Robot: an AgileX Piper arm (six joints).
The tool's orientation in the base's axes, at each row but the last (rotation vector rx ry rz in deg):
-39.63, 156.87, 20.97
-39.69, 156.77, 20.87
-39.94, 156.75, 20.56
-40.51, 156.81, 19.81
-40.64, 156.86, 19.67
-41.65, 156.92, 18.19
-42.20, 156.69, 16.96
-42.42, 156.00, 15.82
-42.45, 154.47, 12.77
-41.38, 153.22, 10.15
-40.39, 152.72, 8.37
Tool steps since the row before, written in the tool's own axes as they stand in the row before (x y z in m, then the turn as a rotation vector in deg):
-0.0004, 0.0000, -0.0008, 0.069, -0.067, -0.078
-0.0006, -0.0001, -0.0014, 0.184, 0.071, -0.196
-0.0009, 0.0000, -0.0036, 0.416, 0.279, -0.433
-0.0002, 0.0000, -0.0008, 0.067, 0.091, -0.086
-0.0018, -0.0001, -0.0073, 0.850, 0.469, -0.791
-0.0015, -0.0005, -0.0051, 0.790, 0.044, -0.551
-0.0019, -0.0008, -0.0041, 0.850, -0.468, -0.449
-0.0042, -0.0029, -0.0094, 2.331, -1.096, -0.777
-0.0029, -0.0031, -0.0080, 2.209, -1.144, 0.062
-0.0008, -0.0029, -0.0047, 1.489, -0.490, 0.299
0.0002, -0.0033, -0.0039, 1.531, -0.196, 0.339
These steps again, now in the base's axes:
0.0002, -0.0001, 0.0009, -0.042, -0.110, 0.037
0.0002, -0.0003, 0.0015, -0.233, -0.078, 0.131
0.0000, -0.0007, 0.0036, -0.583, -0.072, 0.305
0.0000, -0.0002, 0.0008, -0.121, 0.023, 0.071
0.0000, -0.0015, 0.0074, -1.120, -0.206, 0.522
0.0004, -0.0012, 0.0052, -0.800, -0.472, 0.259
0.0011, -0.0009, 0.0044, -0.562, -0.906, 0.083
0.0027, -0.0030, 0.0099, -1.529, -2.206, -0.179
0.0017, -0.0032, 0.0083, -1.174, -1.992, -0.919
0.0006, -0.0031, 0.0046, -0.853, -1.046, -0.851
0.0002, -0.0037, 0.0035, -1.019, -0.802, -0.903

